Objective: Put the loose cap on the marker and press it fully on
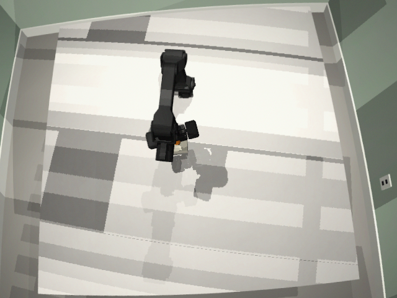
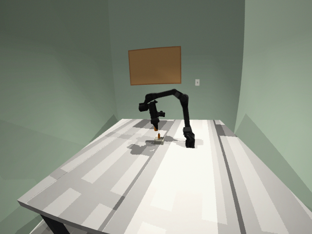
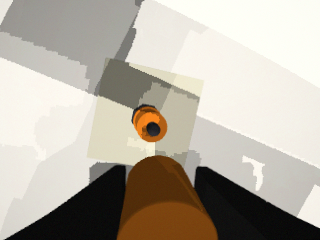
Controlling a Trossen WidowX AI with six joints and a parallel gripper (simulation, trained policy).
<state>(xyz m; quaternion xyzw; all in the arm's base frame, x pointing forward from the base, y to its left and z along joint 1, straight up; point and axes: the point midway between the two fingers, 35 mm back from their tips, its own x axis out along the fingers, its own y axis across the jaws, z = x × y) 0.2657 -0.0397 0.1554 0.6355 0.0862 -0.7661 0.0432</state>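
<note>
The pale holder block is 110 mm below my gripper tip and 10 mm behind it. Also, from my gripper tip: orange cap: 10 mm ahead, 10 mm above.
</note>
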